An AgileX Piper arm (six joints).
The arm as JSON. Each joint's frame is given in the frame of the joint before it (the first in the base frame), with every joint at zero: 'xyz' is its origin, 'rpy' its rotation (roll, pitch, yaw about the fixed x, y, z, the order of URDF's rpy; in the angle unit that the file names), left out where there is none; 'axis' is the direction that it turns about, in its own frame. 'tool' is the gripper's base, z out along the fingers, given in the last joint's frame.
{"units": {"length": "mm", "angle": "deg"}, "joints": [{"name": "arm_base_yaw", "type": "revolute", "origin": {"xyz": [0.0, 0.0, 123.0], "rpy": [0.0, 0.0, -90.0]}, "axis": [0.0, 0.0, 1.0]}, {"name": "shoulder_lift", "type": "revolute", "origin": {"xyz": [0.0, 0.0, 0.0], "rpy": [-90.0, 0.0, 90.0]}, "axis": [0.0, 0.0, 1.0]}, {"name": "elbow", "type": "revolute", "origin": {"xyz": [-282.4, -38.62, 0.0], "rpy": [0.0, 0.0, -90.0]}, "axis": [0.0, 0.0, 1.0]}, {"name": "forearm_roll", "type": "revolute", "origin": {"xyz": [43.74, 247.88, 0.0], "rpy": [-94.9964, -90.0, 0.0]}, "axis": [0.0, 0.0, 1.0]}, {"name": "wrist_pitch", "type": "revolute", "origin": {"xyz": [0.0, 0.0, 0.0], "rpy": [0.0, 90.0, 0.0]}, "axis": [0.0, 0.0, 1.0]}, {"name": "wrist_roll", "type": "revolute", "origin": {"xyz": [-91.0, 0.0, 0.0], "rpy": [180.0, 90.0, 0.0]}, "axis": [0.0, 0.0, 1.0]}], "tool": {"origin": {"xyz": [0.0, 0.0, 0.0], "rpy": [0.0, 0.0, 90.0]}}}
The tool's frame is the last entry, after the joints.
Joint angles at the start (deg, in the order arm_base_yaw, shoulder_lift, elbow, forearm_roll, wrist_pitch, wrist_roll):
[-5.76, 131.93, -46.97, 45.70, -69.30, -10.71]
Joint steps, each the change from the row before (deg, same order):
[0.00, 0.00, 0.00, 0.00, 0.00, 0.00]
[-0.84, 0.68, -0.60, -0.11, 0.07, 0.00]
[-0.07, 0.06, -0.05, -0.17, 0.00, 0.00]
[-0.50, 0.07, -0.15, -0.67, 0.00, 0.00]
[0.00, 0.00, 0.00, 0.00, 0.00, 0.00]
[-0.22, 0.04, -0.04, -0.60, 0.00, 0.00]
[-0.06, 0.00, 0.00, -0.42, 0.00, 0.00]
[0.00, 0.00, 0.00, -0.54, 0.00, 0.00]
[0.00, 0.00, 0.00, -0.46, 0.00, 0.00]
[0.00, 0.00, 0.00, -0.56, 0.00, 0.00]
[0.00, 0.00, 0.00, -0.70, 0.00, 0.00]
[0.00, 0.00, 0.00, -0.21, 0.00, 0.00]
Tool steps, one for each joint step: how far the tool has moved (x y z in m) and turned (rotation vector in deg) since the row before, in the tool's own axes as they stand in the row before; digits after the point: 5 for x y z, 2 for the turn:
[0.00000, 0.00000, 0.00000, 0.00, 0.00, 0.00]
[0.00198, -0.00281, 0.00469, 0.71, 0.16, 0.11]
[0.00013, 0.00000, 0.00039, -0.09, -0.02, -0.05]
[-0.00047, -0.00123, 0.00209, -0.14, -0.15, -0.07]
[0.00000, 0.00000, 0.00000, 0.00, 0.00, 0.00]
[-0.00015, -0.00019, 0.00084, -0.34, -0.09, -0.16]
[-0.00014, 0.00030, 0.00019, -0.33, -0.07, -0.14]
[-0.00015, 0.00079, 0.00000, -0.50, -0.09, -0.19]
[-0.00013, 0.00067, 0.00000, -0.42, -0.08, -0.16]
[-0.00015, 0.00082, 0.00000, -0.51, -0.10, -0.20]
[-0.00019, 0.00102, -0.00001, -0.64, -0.12, -0.25]
[-0.00006, 0.00031, 0.00000, -0.19, -0.04, -0.07]

